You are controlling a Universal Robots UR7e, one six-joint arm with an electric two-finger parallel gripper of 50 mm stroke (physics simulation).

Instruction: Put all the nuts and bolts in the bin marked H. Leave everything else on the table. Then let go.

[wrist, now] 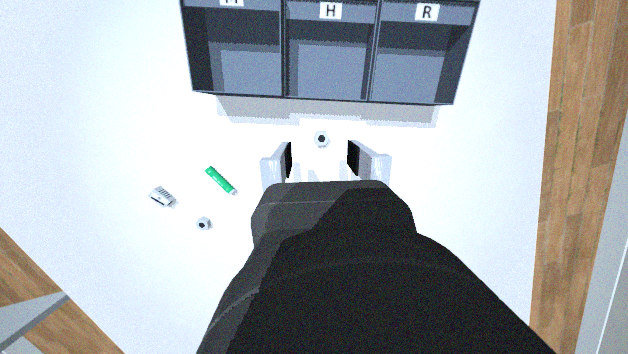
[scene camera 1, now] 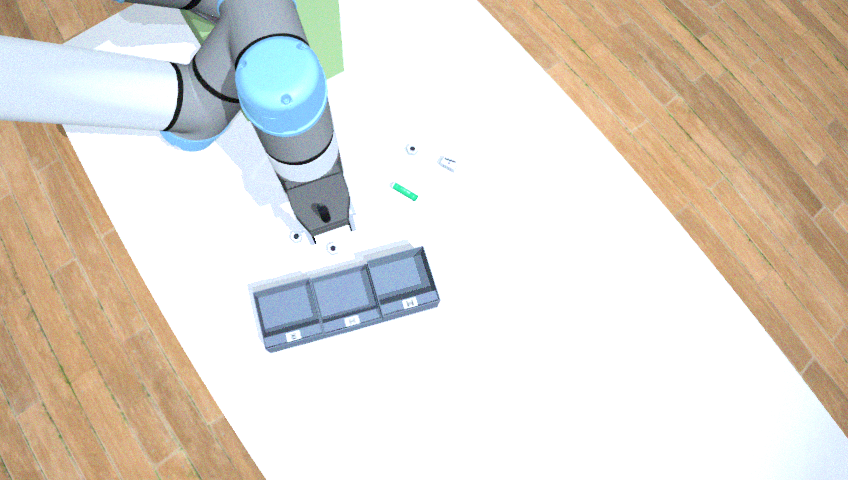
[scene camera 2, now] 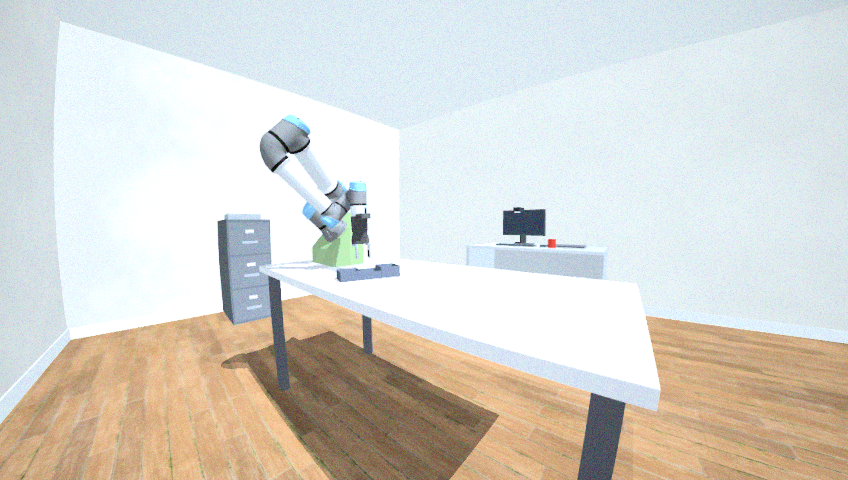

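Seen in the pictures: gripper, fingertip midpoint: (wrist: 319, 153) (scene camera 2: 363, 258); arm's base, link origin: (scene camera 2: 336, 231).
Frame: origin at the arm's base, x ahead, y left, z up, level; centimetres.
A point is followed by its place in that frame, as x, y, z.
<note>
My gripper (scene camera 1: 333, 234) @(37.9, -7.2, -11.4) (scene camera 2: 363, 255) @(37.9, -7.2, -11.4) (wrist: 319, 153) @(37.9, -7.2, -11.4) is open and empty, pointing down above the table. A hex nut (scene camera 1: 328, 249) @(38.0, -8.4, -17.6) (wrist: 321, 145) @(37.6, -7.5, -17.6) lies just ahead of the fingertips in the wrist view, between them and the bins. A second nut (scene camera 1: 291, 237) @(33.4, -12.1, -17.6) lies left of the gripper in scene camera 1; it does not show in the wrist view. A third nut (scene camera 1: 411, 153) @(31.4, 11.1, -17.7) (wrist: 207, 221) @(31.0, 10.8, -17.9) lies farther off, near the small items. The bin marked H (scene camera 1: 365, 317) @(50.0, -9.5, -15.7) (wrist: 305, 10) @(50.0, -9.1, -15.7) is the middle compartment and looks empty. No bolt is recognisable.
Bin M (scene camera 1: 392, 308) @(51.2, -5.8, -14.3) (wrist: 260, 4) @(50.8, -5.5, -14.3) and bin R (scene camera 1: 276, 340) @(46.2, -21.6, -15.0) (wrist: 455, 16) @(46.0, -21.7, -15.0) flank bin H and look empty. A green stick with a pale end (scene camera 1: 405, 191) @(36.5, 6.5, -17.5) (wrist: 220, 180) @(36.4, 6.2, -17.5) and a small light-grey connector (scene camera 1: 447, 163) @(36.1, 14.8, -17.4) (wrist: 162, 196) @(36.3, 14.5, -17.4) lie on the table (scene camera 1: 535, 297) @(61.2, 13.7, -18.5) (scene camera 2: 505, 309) @(107.3, -10.9, -18.5).
</note>
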